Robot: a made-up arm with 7 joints.
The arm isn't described. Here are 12 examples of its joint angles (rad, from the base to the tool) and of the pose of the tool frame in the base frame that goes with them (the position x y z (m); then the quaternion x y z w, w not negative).
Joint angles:
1: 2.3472 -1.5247 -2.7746 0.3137 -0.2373 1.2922 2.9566
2: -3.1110 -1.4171 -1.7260 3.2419 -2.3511 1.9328 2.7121
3: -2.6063 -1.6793 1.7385 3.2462 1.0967 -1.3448 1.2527
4: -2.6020 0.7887 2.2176 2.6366 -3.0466 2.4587 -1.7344
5: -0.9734 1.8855 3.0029 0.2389 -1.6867 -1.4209 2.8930
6: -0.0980 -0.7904 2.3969 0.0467 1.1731 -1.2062 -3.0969
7: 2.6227 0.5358 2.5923 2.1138 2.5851 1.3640 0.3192
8: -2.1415 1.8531 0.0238 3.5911 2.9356 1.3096 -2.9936
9: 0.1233 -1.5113 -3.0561 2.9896 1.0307 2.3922 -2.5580
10: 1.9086 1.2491 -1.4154 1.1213 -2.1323 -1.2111 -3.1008
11: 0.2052 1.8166 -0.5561 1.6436 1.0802 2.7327 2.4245
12: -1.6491 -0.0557 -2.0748 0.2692 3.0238 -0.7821 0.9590
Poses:
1: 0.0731 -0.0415 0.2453 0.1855 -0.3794 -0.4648 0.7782
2: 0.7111 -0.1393 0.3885 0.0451 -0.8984 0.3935 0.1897
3: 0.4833 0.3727 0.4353 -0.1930 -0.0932 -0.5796 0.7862
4: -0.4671 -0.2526 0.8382 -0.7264 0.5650 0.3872 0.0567
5: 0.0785 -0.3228 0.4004 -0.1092 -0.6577 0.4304 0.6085
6: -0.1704 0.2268 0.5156 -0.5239 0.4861 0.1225 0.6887
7: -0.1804 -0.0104 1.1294 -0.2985 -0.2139 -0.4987 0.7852
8: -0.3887 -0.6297 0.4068 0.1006 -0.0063 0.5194 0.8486
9: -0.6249 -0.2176 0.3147 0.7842 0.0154 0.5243 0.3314
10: 0.0520 0.3995 0.3177 0.9868 0.0041 0.0417 0.1564
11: 0.3583 0.0678 0.0241 -0.2181 -0.3742 -0.5830 0.6874
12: -0.0008 0.0313 0.5174 -0.7306 0.6293 -0.2592 0.0548
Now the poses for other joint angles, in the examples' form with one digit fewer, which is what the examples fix.
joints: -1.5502 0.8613 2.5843 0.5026 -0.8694 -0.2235 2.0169
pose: 0.089 0.057 0.734 -0.726 0.063 -0.045 0.684
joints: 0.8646 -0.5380 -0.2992 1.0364 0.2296 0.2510 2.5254
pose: 0.219 0.042 0.858 -0.352 0.706 0.146 0.596
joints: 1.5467 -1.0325 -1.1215 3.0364 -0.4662 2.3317 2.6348
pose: 0.149 -0.560 0.695 -0.031 0.844 0.345 0.410
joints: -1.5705 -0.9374 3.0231 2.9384 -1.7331 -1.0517 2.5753
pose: -0.144 0.569 0.689 -0.371 -0.602 -0.036 0.706
